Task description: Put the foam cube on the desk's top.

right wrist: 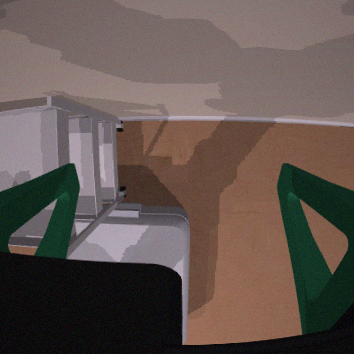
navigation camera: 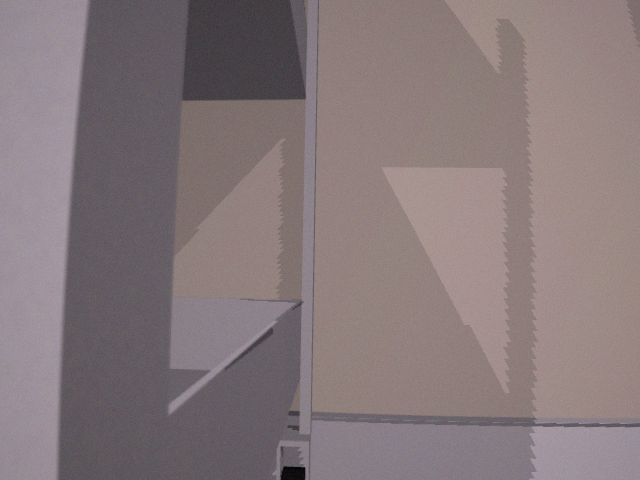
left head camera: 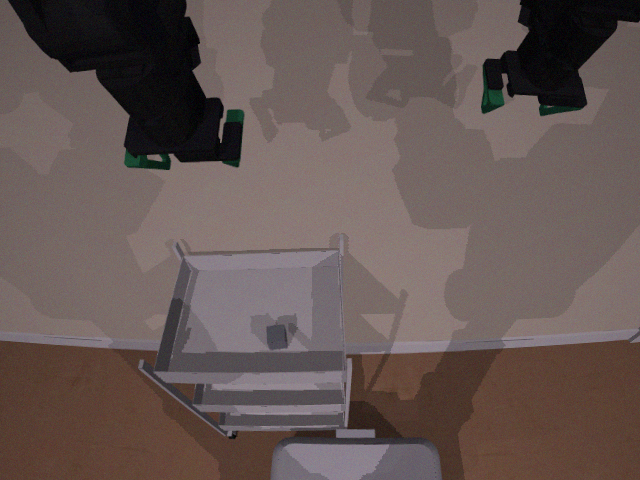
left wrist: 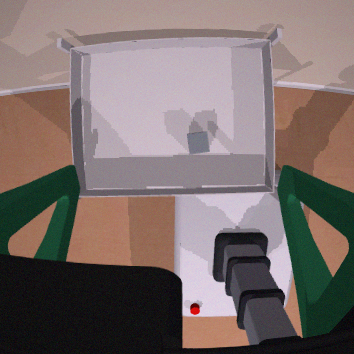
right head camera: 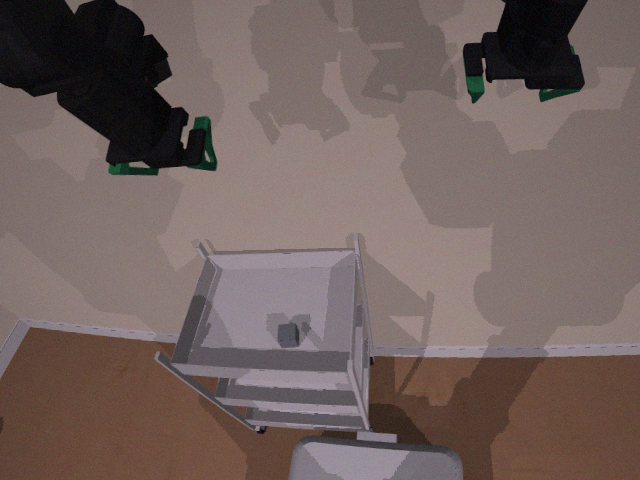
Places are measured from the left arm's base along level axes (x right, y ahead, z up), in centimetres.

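Pixels of known places: left gripper, fingertip midpoint: (left head camera: pixel 203 164) (left wrist: pixel 178 176) (right head camera: pixel 185 168); right gripper, fingertip midpoint: (right wrist: pixel 177 174) (left head camera: pixel 511 111) (right head camera: pixel 506 98).
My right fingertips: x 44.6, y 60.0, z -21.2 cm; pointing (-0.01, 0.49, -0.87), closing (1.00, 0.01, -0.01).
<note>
For each thing: its middle in the pictures, then the offset to it from my right fingertips. "spot": a spot on its surface instead.
- small grey cube at the middle of its body: (left wrist: pixel 197 142) (left head camera: pixel 277 337) (right head camera: pixel 288 335) dx -42.2, dy -13.1, dz -51.4 cm
- white cart at a spot on its surface: (left wrist: pixel 175 192) (left head camera: pixel 250 375) (right head camera: pixel 257 371) spot: dx -46.8, dy -23.7, dz -48.4 cm
- cart's upright post at a spot on its surface: (navigation camera: pixel 309 206) spot: dx -26.6, dy +9.0, dz -91.1 cm
The foam cube, seen as a small grey cube (left head camera: pixel 276 336) (right head camera: pixel 287 335) (left wrist: pixel 198 142), sits inside the top tray of a white cart (left head camera: pixel 248 377) (right head camera: pixel 268 373) (left wrist: pixel 175 192), near the tray wall on the robot's side. My left gripper (left head camera: pixel 188 160) (right head camera: pixel 169 165) (left wrist: pixel 178 176) is open and empty, held up apart from the cube. My right gripper (left head camera: pixel 523 107) (right head camera: pixel 516 95) (right wrist: pixel 177 174) is open and empty, off to the right of the cart. The desk does not show in these views.
The cart stands between the robot's white base (left head camera: pixel 356 462) (right head camera: pixel 377 465) (left wrist: pixel 197 265) (right wrist: pixel 155 240) and a beige wall (left head camera: pixel 310 206) (right head camera: pixel 310 196). A dark grey column (left wrist: pixel 255 280) rises from the base. The cart's upright post (navigation camera: pixel 309 206) shows close in the navigation camera.
</note>
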